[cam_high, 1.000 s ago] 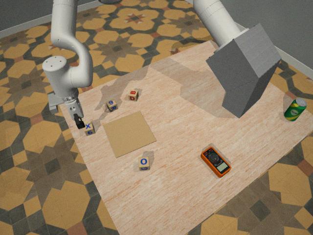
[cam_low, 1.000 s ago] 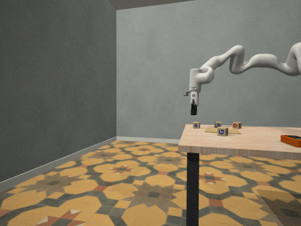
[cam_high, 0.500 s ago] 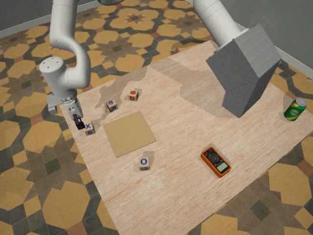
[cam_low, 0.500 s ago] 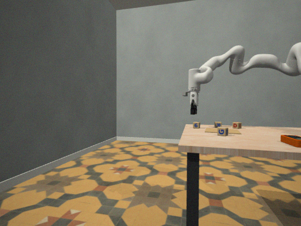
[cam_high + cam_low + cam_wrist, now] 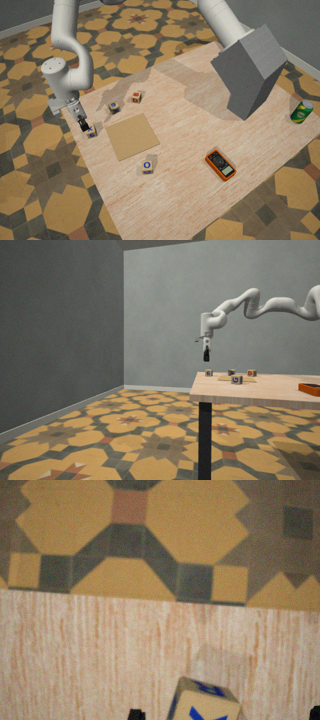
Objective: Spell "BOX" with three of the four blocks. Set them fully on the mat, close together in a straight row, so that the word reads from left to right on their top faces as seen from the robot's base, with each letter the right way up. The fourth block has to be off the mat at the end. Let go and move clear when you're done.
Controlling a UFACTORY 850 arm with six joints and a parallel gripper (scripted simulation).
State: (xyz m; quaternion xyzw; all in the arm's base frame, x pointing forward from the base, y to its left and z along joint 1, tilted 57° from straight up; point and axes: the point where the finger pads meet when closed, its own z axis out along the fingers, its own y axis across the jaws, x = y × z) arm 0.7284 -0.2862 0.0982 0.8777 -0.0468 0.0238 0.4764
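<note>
The X block is 20 mm behind my hand, 10 mm to the left of it and 90 mm below it. The rest, counted from my hand: B block 310 mm behind, 20 mm to the right, 90 mm below; then O block 100 mm behind, 320 mm to the left, 90 mm below; then tan mat 150 mm behind, 140 mm to the left, 110 mm below.
</note>
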